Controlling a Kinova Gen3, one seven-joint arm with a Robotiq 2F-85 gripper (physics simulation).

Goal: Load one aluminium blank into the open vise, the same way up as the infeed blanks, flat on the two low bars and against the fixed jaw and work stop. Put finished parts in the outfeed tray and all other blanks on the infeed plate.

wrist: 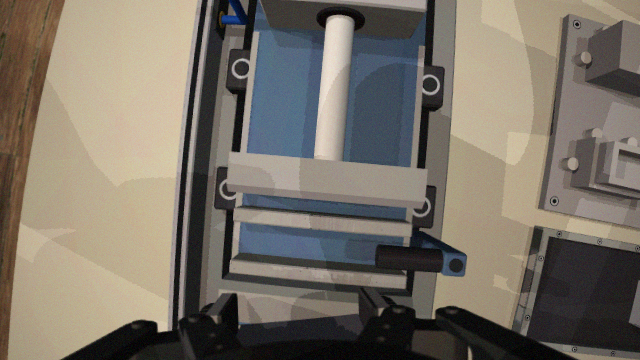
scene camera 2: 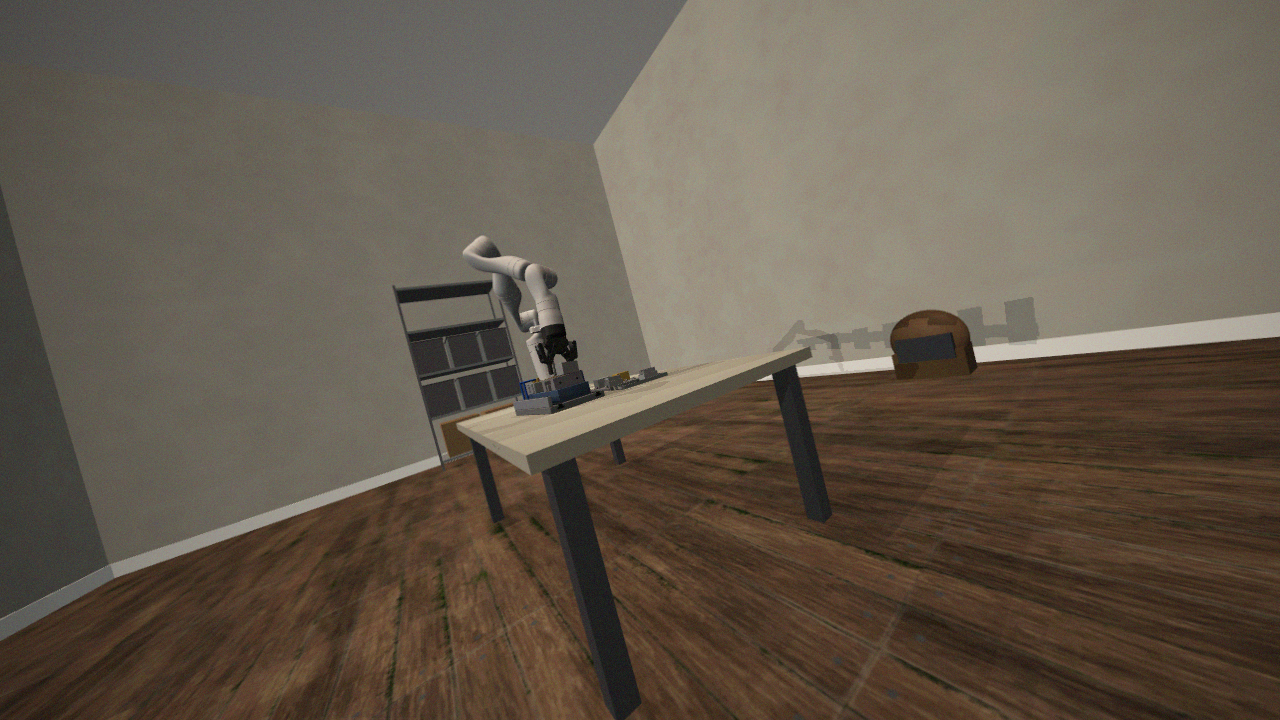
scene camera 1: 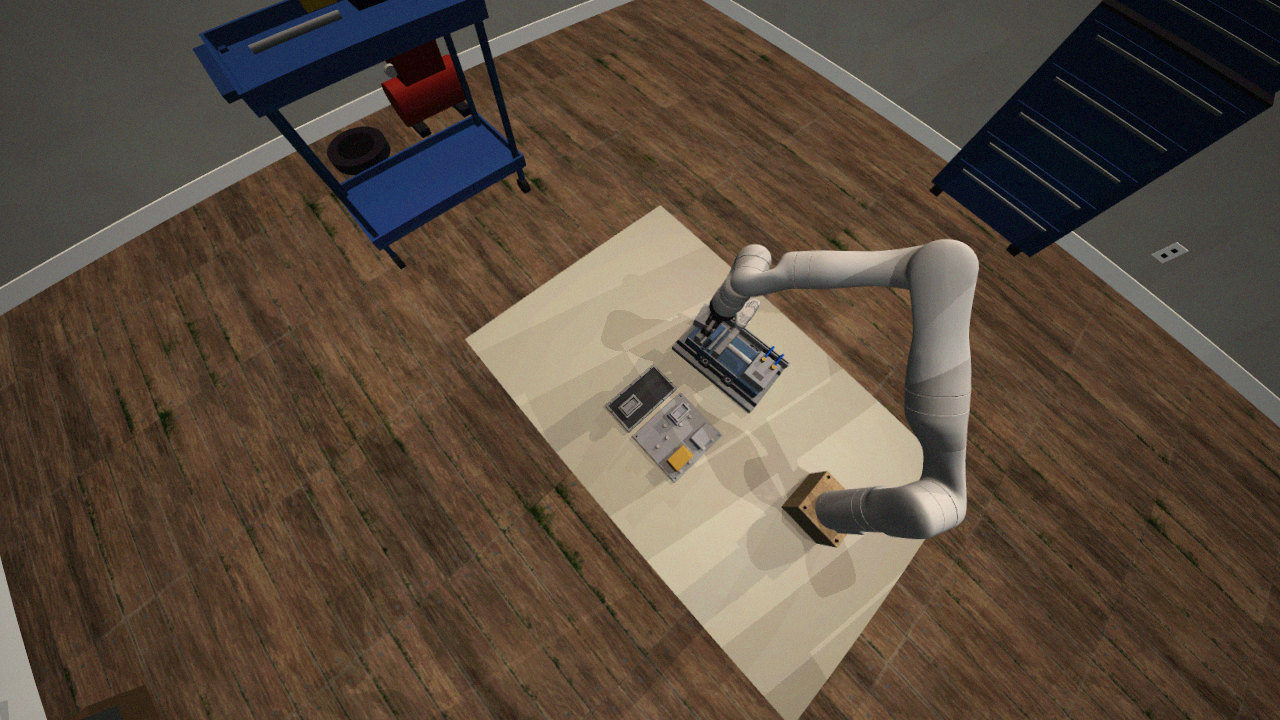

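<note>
My gripper is shut on a grey blank, low over the fixed-jaw end of the vise. The blank's underside is hidden. In the wrist view, the pale fixed jaw shows between the fingers; beyond lie the two low bars and movable jaw. A black rod on a blue bracket reaches over the bars. The infeed plate bears a grey block, yellow block and pocketed part.
The dark outfeed tray holds a pocketed part. Blue levers stand at the vise's screw end. Four round-headed clamps flank the vise. The arm's wooden base stands on the table.
</note>
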